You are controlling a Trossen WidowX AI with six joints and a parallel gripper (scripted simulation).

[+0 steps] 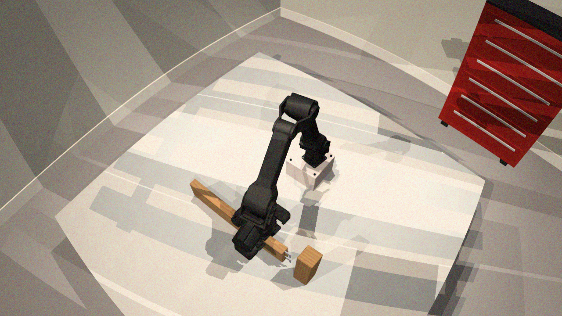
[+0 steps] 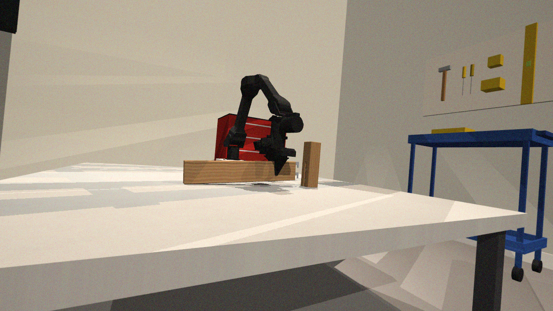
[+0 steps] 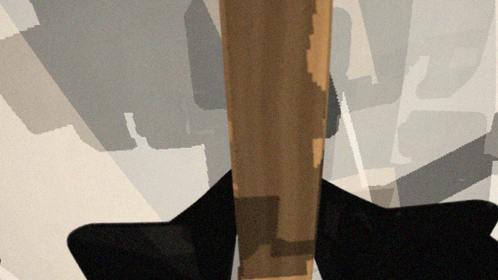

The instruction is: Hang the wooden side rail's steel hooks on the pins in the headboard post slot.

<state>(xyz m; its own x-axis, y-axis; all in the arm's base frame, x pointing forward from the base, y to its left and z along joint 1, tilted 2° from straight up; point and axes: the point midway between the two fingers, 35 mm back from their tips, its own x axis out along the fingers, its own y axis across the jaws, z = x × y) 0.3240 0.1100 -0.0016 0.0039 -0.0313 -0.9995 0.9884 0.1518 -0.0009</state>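
Now: the headboard post 160 mm to the left of my gripper tip, 40 mm above it and 20 mm behind it.
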